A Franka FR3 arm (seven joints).
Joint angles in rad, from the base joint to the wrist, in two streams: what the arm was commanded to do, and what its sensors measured. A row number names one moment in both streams.
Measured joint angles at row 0: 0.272 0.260 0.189 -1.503 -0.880 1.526 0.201
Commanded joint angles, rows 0 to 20: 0.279 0.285 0.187 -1.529 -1.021 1.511 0.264; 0.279 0.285 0.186 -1.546 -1.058 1.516 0.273; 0.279 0.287 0.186 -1.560 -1.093 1.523 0.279; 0.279 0.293 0.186 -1.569 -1.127 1.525 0.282; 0.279 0.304 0.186 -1.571 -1.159 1.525 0.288; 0.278 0.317 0.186 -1.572 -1.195 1.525 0.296; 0.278 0.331 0.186 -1.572 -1.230 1.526 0.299; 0.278 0.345 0.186 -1.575 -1.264 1.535 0.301; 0.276 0.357 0.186 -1.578 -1.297 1.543 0.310; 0.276 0.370 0.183 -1.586 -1.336 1.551 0.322; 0.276 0.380 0.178 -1.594 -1.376 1.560 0.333; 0.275 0.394 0.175 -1.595 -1.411 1.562 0.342; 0.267 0.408 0.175 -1.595 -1.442 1.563 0.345; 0.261 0.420 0.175 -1.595 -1.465 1.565 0.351; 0.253 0.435 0.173 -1.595 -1.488 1.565 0.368; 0.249 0.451 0.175 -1.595 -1.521 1.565 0.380; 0.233 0.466 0.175 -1.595 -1.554 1.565 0.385; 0.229 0.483 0.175 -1.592 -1.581 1.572 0.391; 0.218 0.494 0.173 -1.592 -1.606 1.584 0.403; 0.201 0.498 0.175 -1.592 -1.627 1.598 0.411; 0.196 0.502 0.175 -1.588 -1.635 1.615 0.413
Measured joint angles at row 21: 0.237 0.485 0.165 -1.587 -1.569 1.564 0.381
